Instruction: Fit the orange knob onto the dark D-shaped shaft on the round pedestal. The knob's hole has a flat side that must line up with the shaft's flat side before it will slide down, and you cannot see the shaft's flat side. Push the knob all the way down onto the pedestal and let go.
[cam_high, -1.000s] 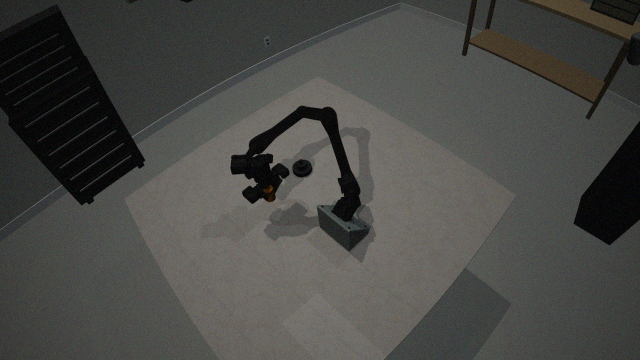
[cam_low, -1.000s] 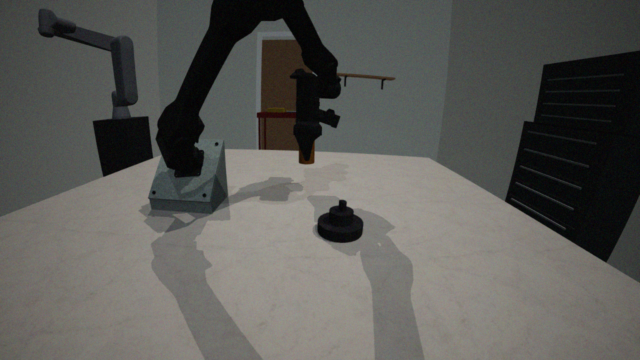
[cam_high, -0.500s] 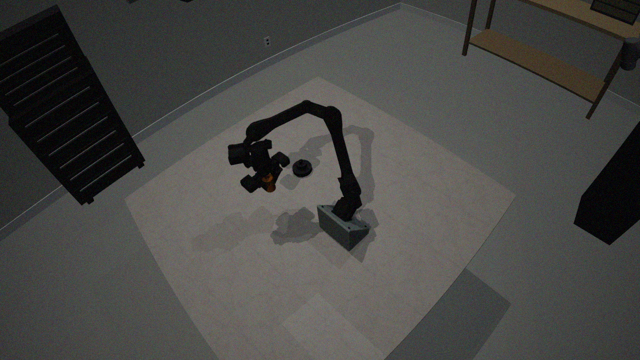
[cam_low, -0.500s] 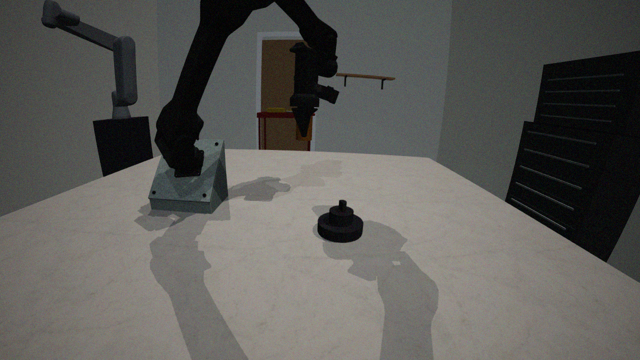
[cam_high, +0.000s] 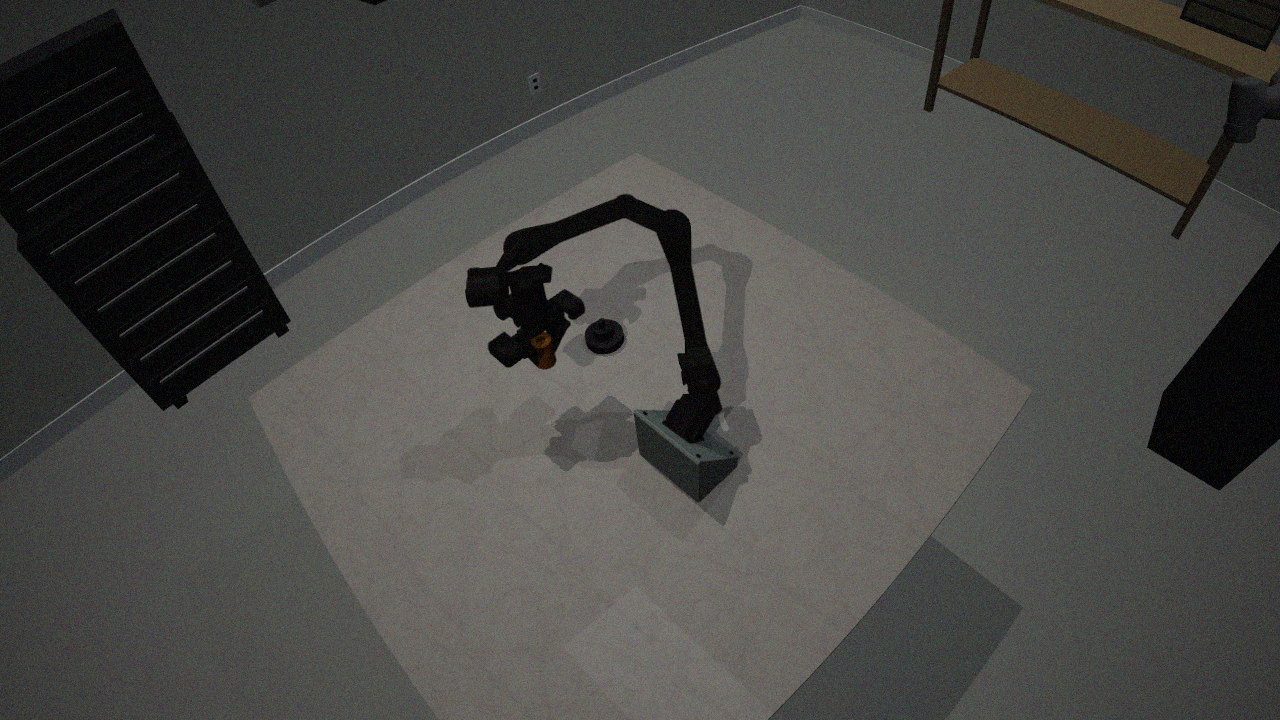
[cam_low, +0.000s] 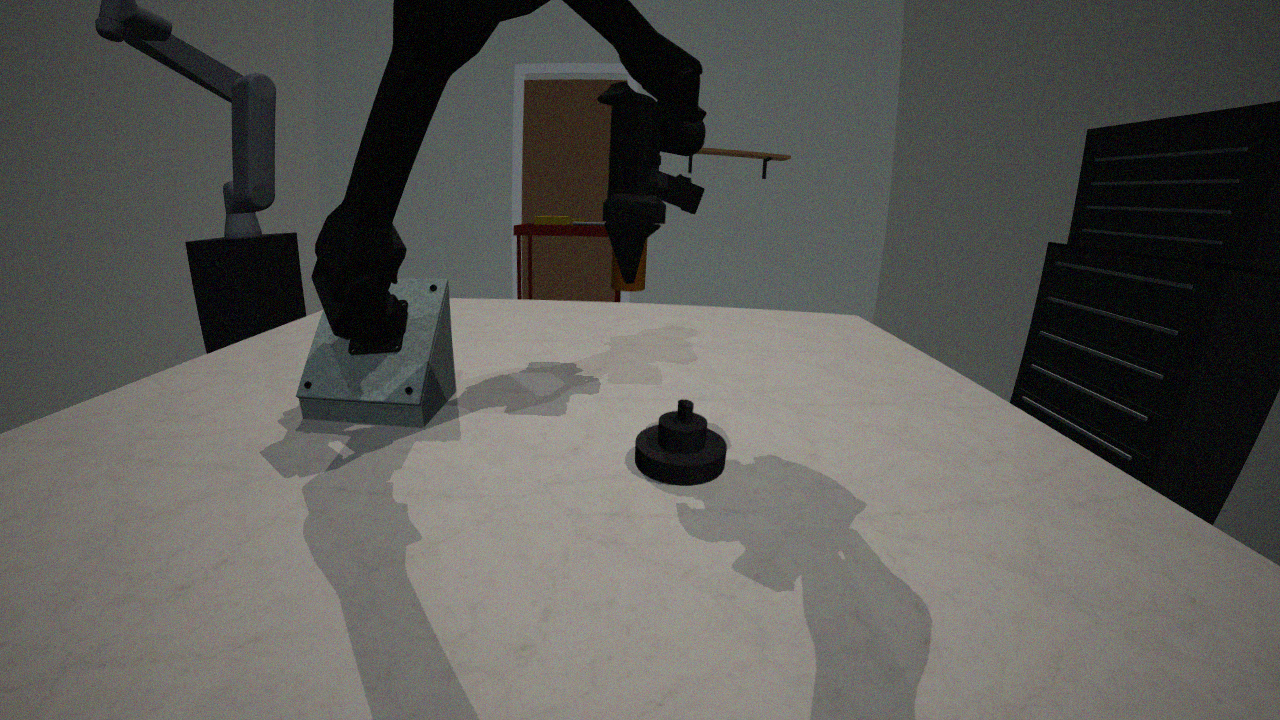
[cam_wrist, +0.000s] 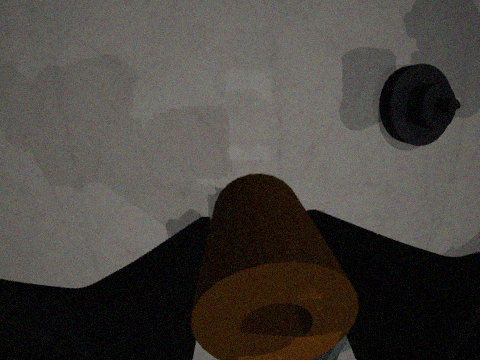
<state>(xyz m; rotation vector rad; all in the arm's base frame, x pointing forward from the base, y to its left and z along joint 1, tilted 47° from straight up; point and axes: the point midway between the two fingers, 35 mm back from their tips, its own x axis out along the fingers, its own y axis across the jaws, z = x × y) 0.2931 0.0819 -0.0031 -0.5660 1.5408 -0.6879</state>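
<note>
The dark round pedestal lies 18 cm to the right of my gripper tip, 11 cm below it and 4 cm ahead of it. From my gripper tip the other things lie so: orange knob (2 cm above).
</note>
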